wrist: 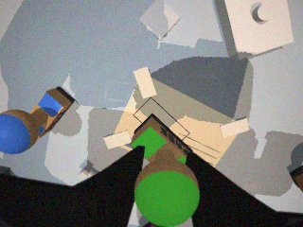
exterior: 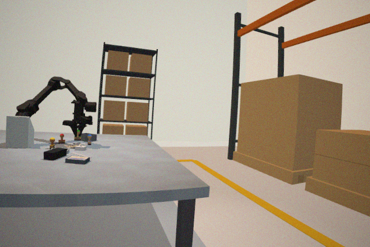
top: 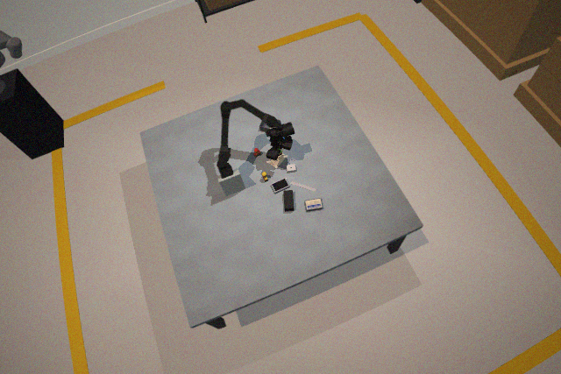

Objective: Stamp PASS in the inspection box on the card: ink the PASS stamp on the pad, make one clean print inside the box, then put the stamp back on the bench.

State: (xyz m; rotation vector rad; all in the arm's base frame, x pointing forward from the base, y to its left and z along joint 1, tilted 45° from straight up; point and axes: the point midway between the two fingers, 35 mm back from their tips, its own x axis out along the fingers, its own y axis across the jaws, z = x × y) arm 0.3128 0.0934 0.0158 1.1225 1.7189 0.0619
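My gripper tip is 60 mm above the card and 20 mm past it. Also, from my gripper tip: red stamp 110 mm behind, 70 mm to the left, 40 mm below; blue-knobbed stamp 80 mm to the left, 60 mm ahead, 40 mm below; green-knobbed stamp right at my gripper tip.
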